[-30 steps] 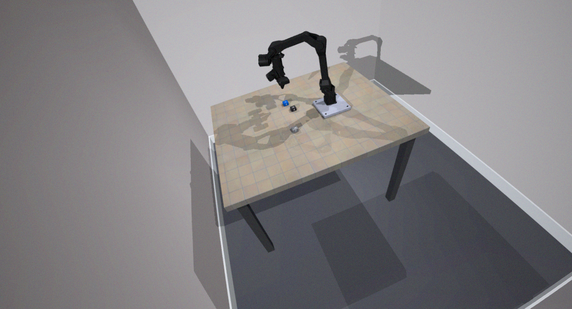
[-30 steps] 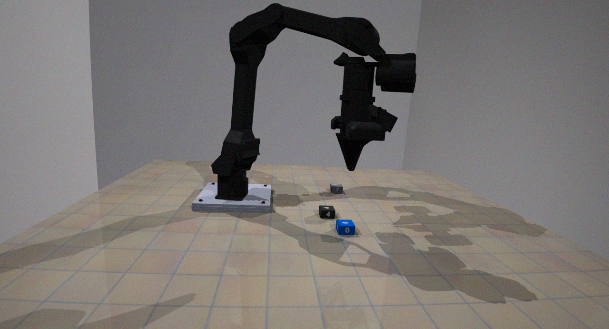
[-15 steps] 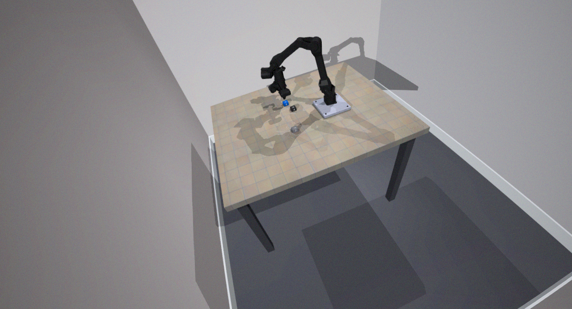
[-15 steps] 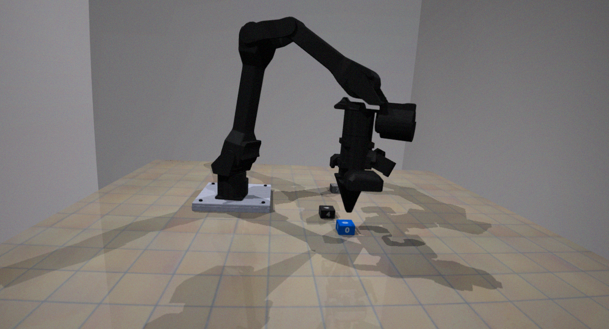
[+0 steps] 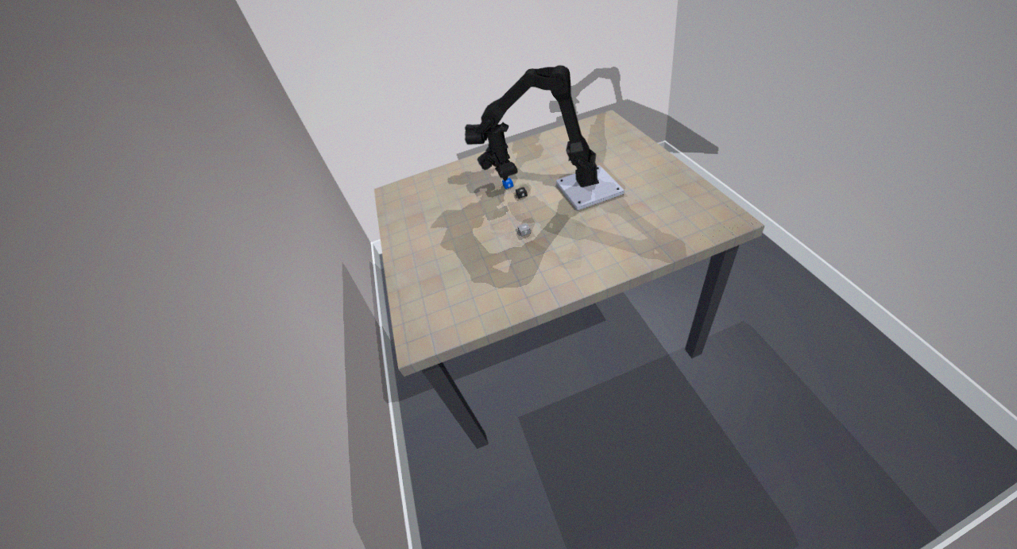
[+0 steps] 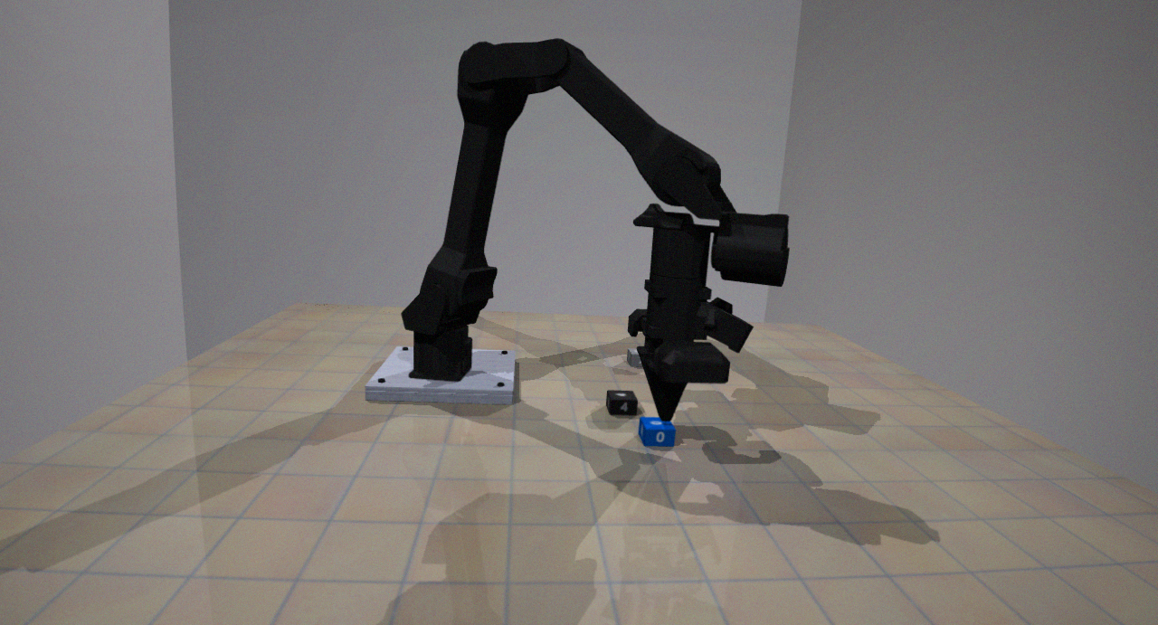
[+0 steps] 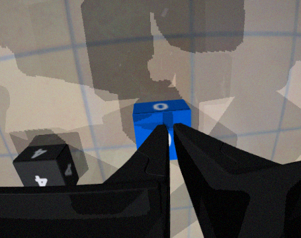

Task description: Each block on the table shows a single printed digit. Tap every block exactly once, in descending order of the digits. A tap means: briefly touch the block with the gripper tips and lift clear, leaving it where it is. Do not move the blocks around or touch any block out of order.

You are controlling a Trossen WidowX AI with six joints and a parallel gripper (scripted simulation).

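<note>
My gripper tip is 10 mm past the blue block marked 0 and 10 mm above it. The rest, counted from my gripper tip: grey block marked 7: 280 mm to the left, 10 mm below, 10 mm behind; black block marked 4: 80 mm to the left, 40 mm behind, 10 mm below.
</note>
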